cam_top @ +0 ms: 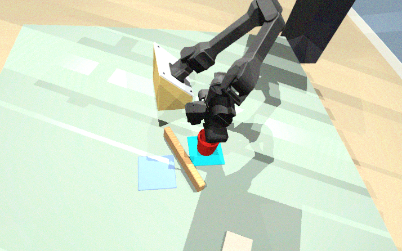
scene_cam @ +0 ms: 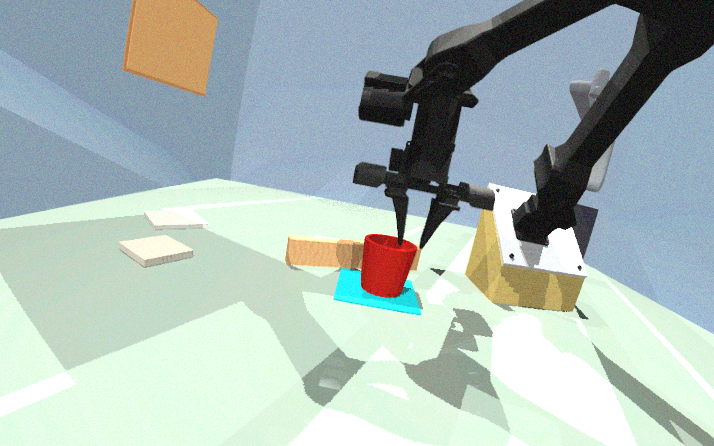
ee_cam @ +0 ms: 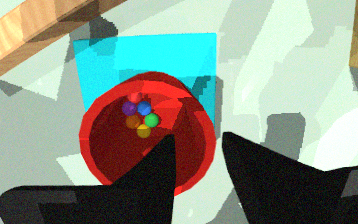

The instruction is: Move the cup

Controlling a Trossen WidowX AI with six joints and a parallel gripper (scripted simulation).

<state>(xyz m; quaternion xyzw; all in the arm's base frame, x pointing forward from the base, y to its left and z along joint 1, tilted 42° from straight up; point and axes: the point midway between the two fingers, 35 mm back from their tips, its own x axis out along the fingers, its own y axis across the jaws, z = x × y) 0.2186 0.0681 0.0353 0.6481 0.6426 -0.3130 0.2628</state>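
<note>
Right now my gripper tip is 3 cm short of the red cup and 3 cm above it. The rest, counted from my gripper tip: pale blue pad (9 cm ahead, 17 cm to the right, 8 cm below); wooden bar (6 cm ahead, 9 cm to the right, 6 cm below).
</note>
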